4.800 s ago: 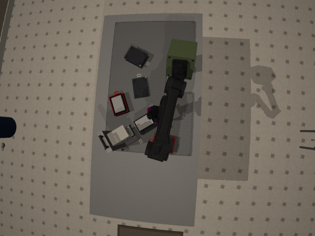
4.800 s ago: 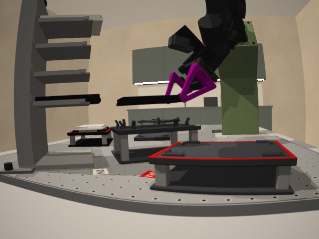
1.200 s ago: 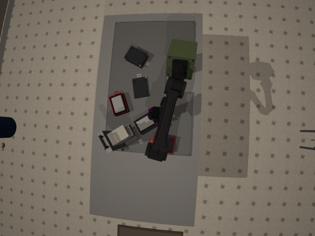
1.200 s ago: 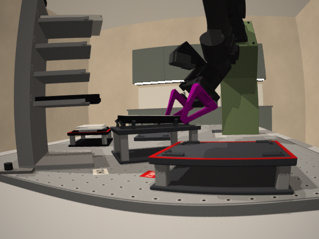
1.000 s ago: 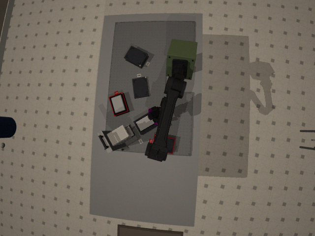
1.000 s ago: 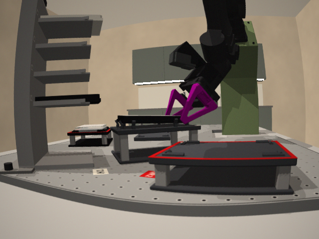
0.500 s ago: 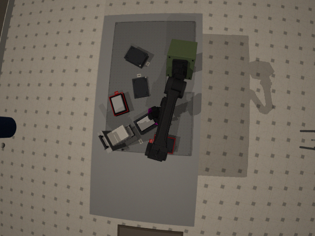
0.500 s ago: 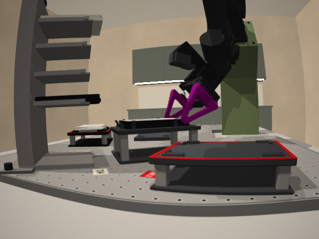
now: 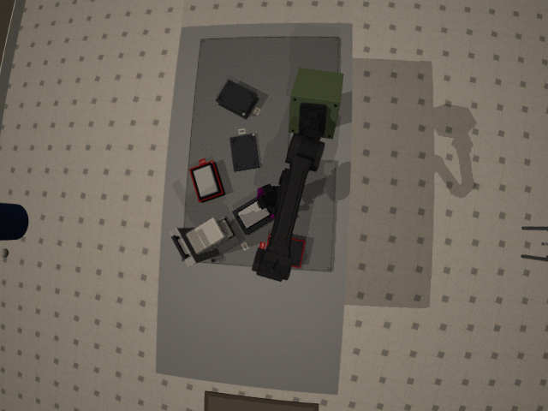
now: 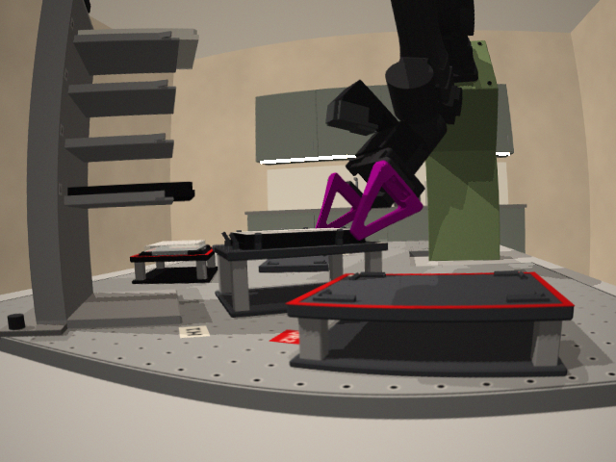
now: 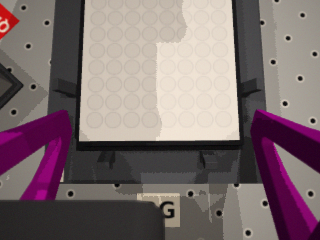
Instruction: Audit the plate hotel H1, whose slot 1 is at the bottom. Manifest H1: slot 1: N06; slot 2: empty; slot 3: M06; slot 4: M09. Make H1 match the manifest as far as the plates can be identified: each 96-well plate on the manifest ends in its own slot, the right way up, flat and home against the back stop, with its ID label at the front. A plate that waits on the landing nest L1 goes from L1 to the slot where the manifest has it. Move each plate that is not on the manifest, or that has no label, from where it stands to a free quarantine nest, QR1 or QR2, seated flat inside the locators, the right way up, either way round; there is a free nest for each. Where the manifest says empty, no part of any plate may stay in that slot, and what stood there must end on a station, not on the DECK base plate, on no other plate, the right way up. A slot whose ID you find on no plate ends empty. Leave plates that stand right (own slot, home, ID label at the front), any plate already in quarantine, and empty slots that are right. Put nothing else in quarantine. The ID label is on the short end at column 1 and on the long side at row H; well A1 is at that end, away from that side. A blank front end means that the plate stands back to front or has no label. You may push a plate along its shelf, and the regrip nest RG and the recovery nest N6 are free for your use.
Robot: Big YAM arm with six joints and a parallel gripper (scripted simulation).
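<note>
The regrip nest RG is 4 cm to the left of my hand, 4 cm ahead of it and 2 cm below it. Round my hand: quarantine nest QR2: 18 cm to the left, 11 cm behind, 4 cm below; then QR2 tag: 17 cm to the left, 7 cm below, 1 cm behind; then A1 mark: 5 cm behind, 3 cm to the left, 1 cm below.
</note>
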